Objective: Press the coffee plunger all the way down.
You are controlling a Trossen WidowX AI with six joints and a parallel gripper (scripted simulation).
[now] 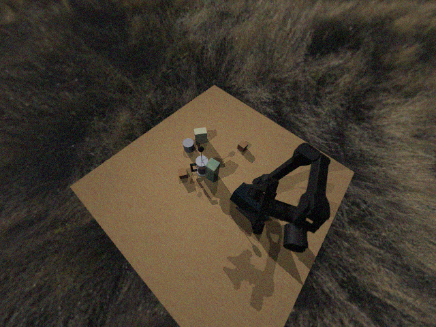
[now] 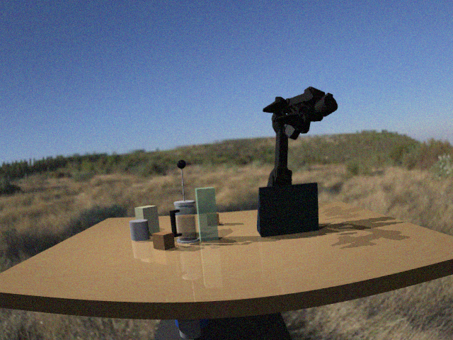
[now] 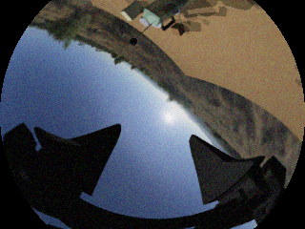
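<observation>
Now: the glass coffee press 300 mm ahead of my gripper tip, 110 mm to the right of it and 270 mm below it. The rest, counted from my gripper tip: tall pale green block: 210 mm ahead, 130 mm to the right, 310 mm below.
</observation>
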